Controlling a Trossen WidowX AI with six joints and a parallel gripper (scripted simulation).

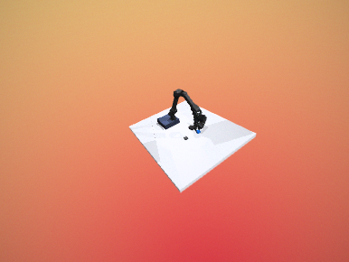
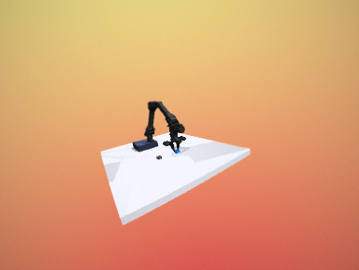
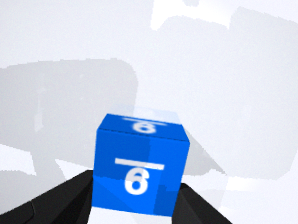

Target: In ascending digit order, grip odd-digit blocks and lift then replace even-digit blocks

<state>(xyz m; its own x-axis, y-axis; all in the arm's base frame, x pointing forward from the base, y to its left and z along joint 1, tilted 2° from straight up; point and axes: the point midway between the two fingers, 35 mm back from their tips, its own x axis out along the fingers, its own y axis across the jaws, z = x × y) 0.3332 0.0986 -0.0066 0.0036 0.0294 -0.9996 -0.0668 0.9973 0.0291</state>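
Right now my gripper tip is 10 mm short of the blue block. From my gripper tip the other things lie so: dark block: 150 mm to the right, 10 mm ahead; white block: 70 mm behind, 20 mm to the left.
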